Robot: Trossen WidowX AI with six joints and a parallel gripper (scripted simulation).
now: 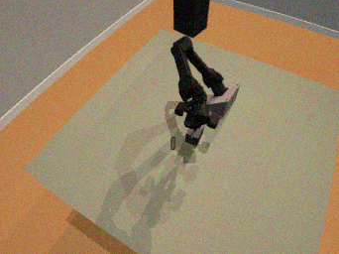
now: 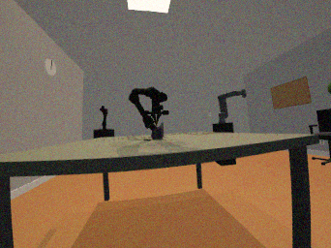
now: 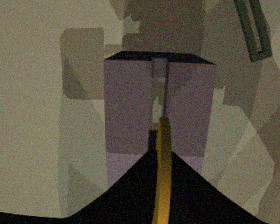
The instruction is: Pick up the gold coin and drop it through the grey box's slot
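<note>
My gripper tip is now 1 cm below the gold coin.
</note>
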